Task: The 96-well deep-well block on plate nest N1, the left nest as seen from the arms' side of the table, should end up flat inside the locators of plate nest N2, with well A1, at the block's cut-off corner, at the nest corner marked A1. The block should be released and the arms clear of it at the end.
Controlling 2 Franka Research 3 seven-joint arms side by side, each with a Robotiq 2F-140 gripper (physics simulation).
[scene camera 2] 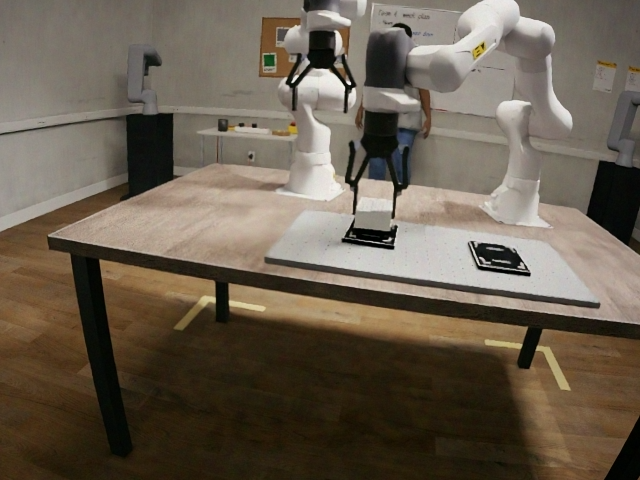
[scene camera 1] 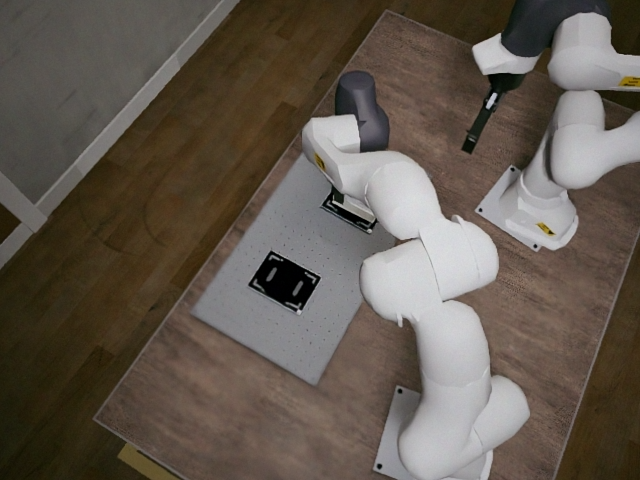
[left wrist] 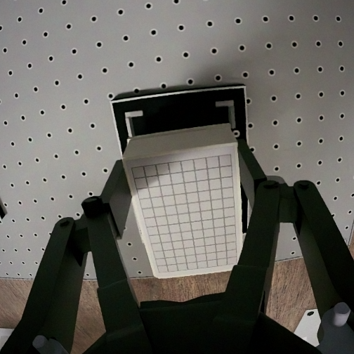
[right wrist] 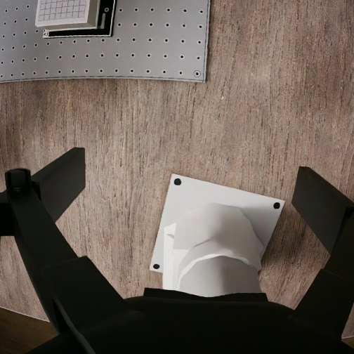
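The white 96-well block [scene camera 1: 356,210] [scene camera 2: 374,214] [left wrist: 185,210] [right wrist: 65,10] is upright, low over the black plate nest N2 [scene camera 1: 346,219] [scene camera 2: 368,241] [left wrist: 175,110] [right wrist: 107,25]. Two of N2's corner locators show past the block's far end in the left wrist view. Whether the block touches the nest, and where its cut-off corner lies, I cannot tell. The A1 mark shows faintly at N2's lower left corner in the right wrist view. My left gripper [scene camera 2: 374,209] [left wrist: 182,164] is shut on the block's long sides. My right gripper [scene camera 1: 469,144] [scene camera 2: 320,107] [right wrist: 191,176] is open and empty, high above the table.
Plate nest N1 [scene camera 1: 284,282] [scene camera 2: 498,256] is empty on the grey perforated board [scene camera 1: 232,294] [scene camera 2: 310,258] [left wrist: 50,110] [right wrist: 150,65]. The right arm's base plate [scene camera 1: 491,204] [right wrist: 167,205] stands on the wooden table [scene camera 1: 289,413] [scene camera 2: 170,227]. The left arm reaches across the table to N2.
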